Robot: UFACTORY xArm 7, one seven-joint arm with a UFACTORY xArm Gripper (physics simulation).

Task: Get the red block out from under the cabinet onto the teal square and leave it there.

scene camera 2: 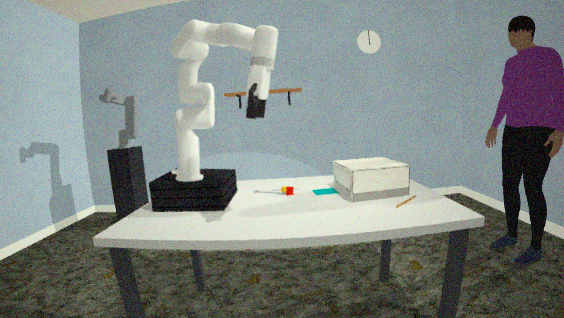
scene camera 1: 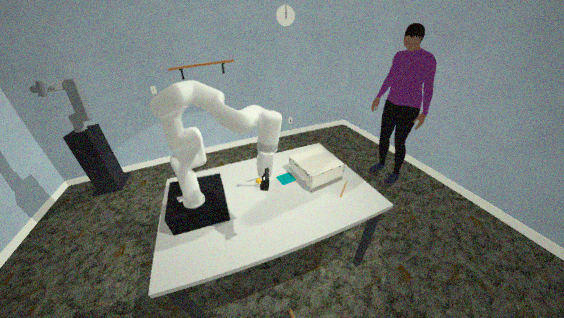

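Where they show: gripper, fingertip midpoint: point(scene camera 2: 255, 117) point(scene camera 1: 262, 182); arm's base, origin of the base link: point(scene camera 2: 189, 178) point(scene camera 1: 194, 200).
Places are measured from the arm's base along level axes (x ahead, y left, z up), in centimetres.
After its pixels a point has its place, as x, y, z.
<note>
The red block point(scene camera 2: 289, 190) @(43.6, 12.0, -10.1) lies on the table, left of the teal square and outside the cabinet; in scene camera 1 it is hidden behind the gripper. The flat teal square point(scene camera 1: 286, 178) @(60.8, 15.3, -12.2) point(scene camera 2: 324, 191) @(60.3, 15.3, -12.3) lies beside the left side of the white box-like cabinet point(scene camera 1: 316, 167) @(77.6, 2.5, 1.2) point(scene camera 2: 381, 179) @(83.2, -3.5, -3.7). My gripper point(scene camera 1: 265, 189) @(36.3, -27.6, 23.9) point(scene camera 2: 255, 117) @(36.3, -27.6, 23.9) is open and empty. It hangs well above the table, to the left of the red block in scene camera 2.
A small yellow block point(scene camera 1: 258, 180) @(40.9, 18.0, -10.1) point(scene camera 2: 283, 189) @(40.4, 17.6, -10.8) touches or nearly touches the red one, beside a thin grey rod point(scene camera 1: 245, 185) @(31.3, 18.0, -11.8) point(scene camera 2: 267, 191) @(32.5, 17.6, -12.0). An orange stick point(scene camera 1: 343, 189) @(91.3, -11.4, -11.4) point(scene camera 2: 406, 201) @(92.0, -11.0, -11.8) lies near the cabinet. A person point(scene camera 1: 407, 95) point(scene camera 2: 530, 100) stands beyond the table.
</note>
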